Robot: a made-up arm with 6 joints. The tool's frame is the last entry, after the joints. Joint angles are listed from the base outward.
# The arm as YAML. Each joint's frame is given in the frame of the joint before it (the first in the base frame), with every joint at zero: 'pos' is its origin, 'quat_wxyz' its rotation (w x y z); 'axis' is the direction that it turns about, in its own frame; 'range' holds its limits. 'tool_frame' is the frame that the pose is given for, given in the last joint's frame.
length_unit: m
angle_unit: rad
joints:
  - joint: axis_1
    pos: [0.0, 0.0, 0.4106]
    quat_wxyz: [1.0, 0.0, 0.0, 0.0]
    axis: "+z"
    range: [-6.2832, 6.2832]
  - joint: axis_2
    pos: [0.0, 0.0, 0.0]
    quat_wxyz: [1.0, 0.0, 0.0, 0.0]
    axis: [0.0, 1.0, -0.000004]
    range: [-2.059, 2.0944]
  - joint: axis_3
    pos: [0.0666, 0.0, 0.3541]
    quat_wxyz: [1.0, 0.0, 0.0, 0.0]
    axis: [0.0, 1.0, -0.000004]
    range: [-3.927, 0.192]
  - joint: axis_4
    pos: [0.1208, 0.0, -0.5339]
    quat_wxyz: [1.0, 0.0, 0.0, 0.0]
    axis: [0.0, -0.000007, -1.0]
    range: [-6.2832, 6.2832]
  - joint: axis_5
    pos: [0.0, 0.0, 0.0]
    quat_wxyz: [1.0, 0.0, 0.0, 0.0]
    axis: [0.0, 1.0, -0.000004]
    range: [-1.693, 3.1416]
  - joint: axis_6
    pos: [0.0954, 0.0, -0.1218]
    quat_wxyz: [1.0, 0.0, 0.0, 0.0]
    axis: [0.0, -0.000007, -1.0]
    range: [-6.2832, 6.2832]
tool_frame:
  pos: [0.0, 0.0, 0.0]
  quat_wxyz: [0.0, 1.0, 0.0, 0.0]
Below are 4 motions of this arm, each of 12 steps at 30 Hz.
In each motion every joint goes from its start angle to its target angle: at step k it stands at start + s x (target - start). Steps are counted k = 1, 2, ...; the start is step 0. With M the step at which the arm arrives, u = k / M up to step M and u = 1 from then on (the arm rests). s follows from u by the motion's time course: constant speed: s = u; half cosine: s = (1 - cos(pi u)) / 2; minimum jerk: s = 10 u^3 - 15 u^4 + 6 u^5.
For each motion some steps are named. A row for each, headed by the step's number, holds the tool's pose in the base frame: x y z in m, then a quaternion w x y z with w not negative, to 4 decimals.
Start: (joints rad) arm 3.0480 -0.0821 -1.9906 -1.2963 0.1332 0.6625
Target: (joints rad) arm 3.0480 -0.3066 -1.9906 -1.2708 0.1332 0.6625
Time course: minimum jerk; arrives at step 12
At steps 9, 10, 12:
9: -0.3863 -0.0390 1.3104 0.8328 0.0560 -0.4373 -0.3346
10: -0.3725 -0.0403 1.3162 0.8364 0.0537 -0.4309 -0.3346
12: -0.3653 -0.0409 1.3191 0.8382 0.0525 -0.4275 -0.3346

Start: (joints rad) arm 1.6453 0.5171 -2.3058 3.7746 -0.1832 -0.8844
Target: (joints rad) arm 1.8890 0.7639 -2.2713 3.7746 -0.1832 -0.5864
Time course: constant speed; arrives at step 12
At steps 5, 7, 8, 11, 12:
5: -0.2235 0.8645 0.7512 0.4490 -0.6060 0.3955 0.5241
7: -0.2613 0.8680 0.7107 0.4130 -0.6165 0.4085 0.5316
8: -0.2803 0.8684 0.6902 0.3950 -0.6216 0.4149 0.5343
11: -0.3372 0.8646 0.6281 0.3412 -0.6362 0.4340 0.5390
12: -0.3561 0.8616 0.6072 0.3235 -0.6408 0.4402 0.5394

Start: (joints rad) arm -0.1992 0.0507 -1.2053 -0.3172 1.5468 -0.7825
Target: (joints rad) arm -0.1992 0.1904 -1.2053 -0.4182 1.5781 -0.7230
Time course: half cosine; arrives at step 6
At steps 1, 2, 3, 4, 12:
1: 0.6456 -0.1692 0.5059 0.0459 0.9164 0.3105 -0.2485
2: 0.6468 -0.1718 0.4893 0.0479 0.9125 0.3077 -0.2653
3: 0.6478 -0.1752 0.4667 0.0510 0.9067 0.3041 -0.2880
4: 0.6482 -0.1784 0.4441 0.0543 0.9002 0.3007 -0.3103
12: 0.6478 -0.1815 0.4216 0.0580 0.8931 0.2976 -0.3324

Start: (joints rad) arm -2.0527 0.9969 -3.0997 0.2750 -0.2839 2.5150
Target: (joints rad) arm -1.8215 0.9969 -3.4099 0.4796 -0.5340 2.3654
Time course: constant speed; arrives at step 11
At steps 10, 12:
10: -0.2115 -0.5226 1.1491 0.4336 0.1774 0.0327 -0.8829
12: -0.1986 -0.5076 1.1528 0.4444 0.1686 0.0118 -0.8798

